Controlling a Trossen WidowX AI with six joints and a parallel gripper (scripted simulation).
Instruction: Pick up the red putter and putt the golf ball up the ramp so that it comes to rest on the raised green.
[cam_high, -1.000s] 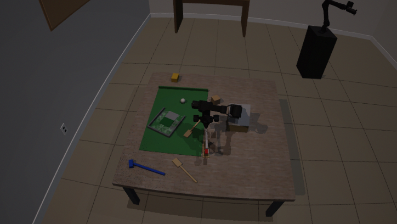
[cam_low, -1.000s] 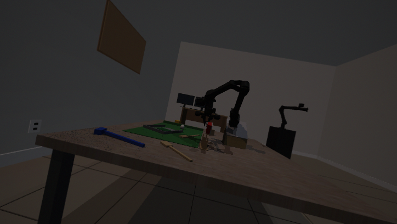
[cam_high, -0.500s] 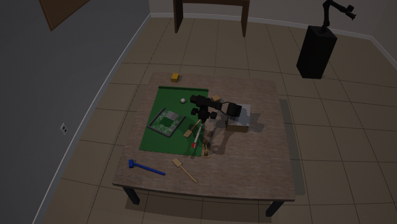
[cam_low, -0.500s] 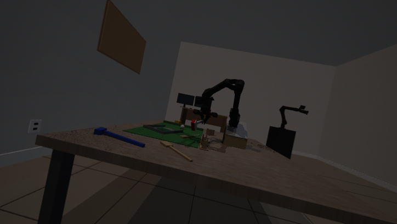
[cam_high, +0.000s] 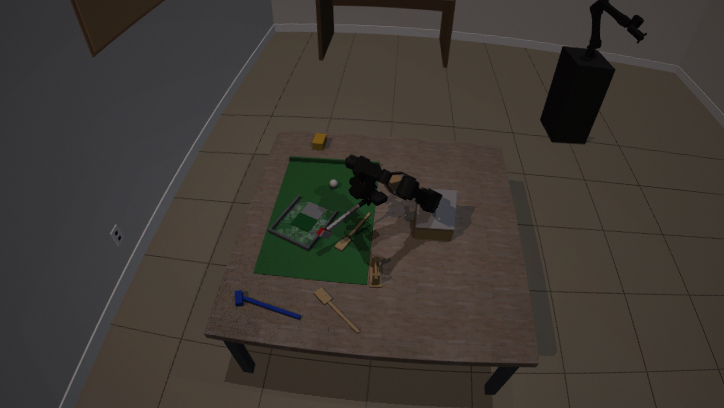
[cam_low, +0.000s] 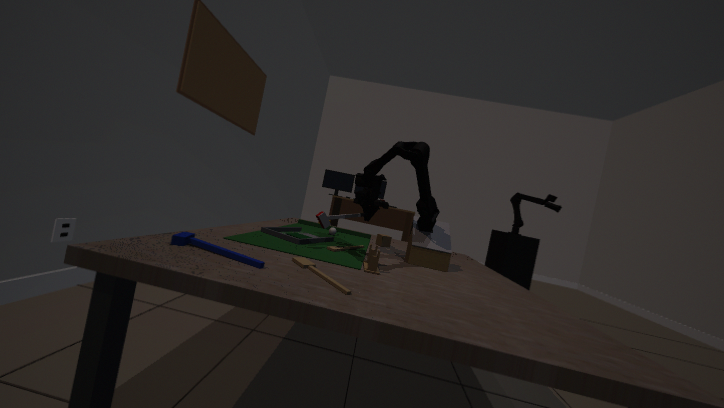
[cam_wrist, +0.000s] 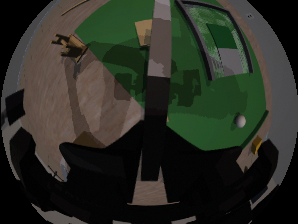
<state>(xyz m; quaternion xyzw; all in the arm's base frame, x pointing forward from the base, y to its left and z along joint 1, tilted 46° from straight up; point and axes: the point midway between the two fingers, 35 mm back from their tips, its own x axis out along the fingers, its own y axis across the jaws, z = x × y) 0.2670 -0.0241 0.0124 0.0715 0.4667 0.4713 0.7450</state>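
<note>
Right now my gripper tip is 250 mm to the left of the tan block, 130 mm past it and 110 mm above it. Also, from my gripper tip: white golf ball 250 mm to the right, 160 mm ahead, 110 mm below; then yellow block 580 mm to the right, 260 mm ahead, 110 mm below; then blue putter 440 mm to the left, 410 mm ahead, 120 mm below.
</note>
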